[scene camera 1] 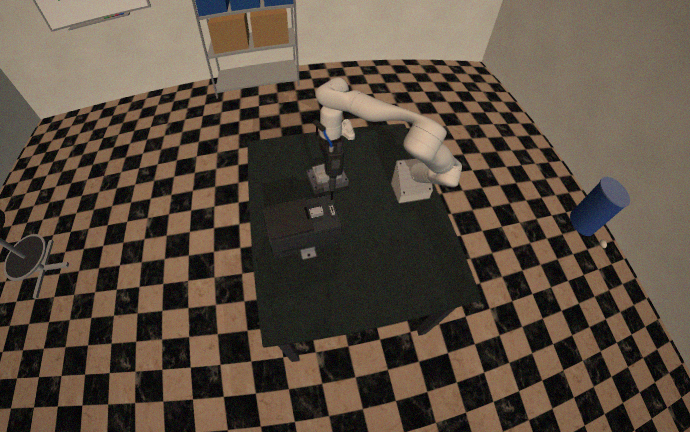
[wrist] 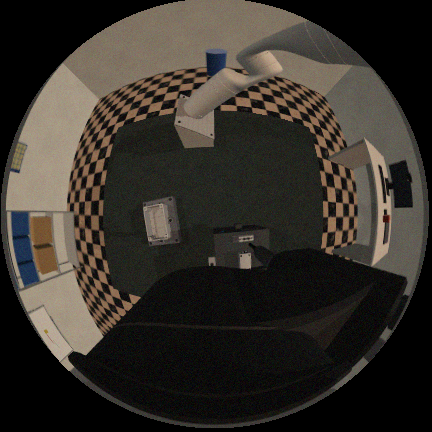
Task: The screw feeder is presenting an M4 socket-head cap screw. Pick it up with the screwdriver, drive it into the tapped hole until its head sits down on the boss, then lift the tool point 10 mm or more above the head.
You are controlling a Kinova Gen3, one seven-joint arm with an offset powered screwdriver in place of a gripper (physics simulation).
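The screwdriver (scene camera 1: 332, 197) (wrist: 251, 245) points down, with its dark tip close to the feeder's light slotted strip (scene camera 1: 332, 209) (wrist: 245, 238) in both views and apparently above it. Whether a screw is on the tip, or in the strip, is too small and dark to tell. The feeder (scene camera 1: 290, 219) (wrist: 224, 243) is a dark box on the table. A pale rectangular housing (scene camera 1: 319, 174) (wrist: 157, 223) sits on a grey base plate (scene camera 1: 341, 182) (wrist: 174, 233), partly behind the tool in the scene view. The tapped hole and its boss cannot be made out.
A white block (scene camera 1: 316, 211) (wrist: 245, 260) is on the feeder beside the strip. A small light plate with a dark spot (scene camera 1: 308, 253) (wrist: 212, 261) is beside the feeder. The arm's white pedestal (scene camera 1: 411, 185) (wrist: 195, 135) stands on the dark table (scene camera 1: 376, 274) (wrist: 260, 170).
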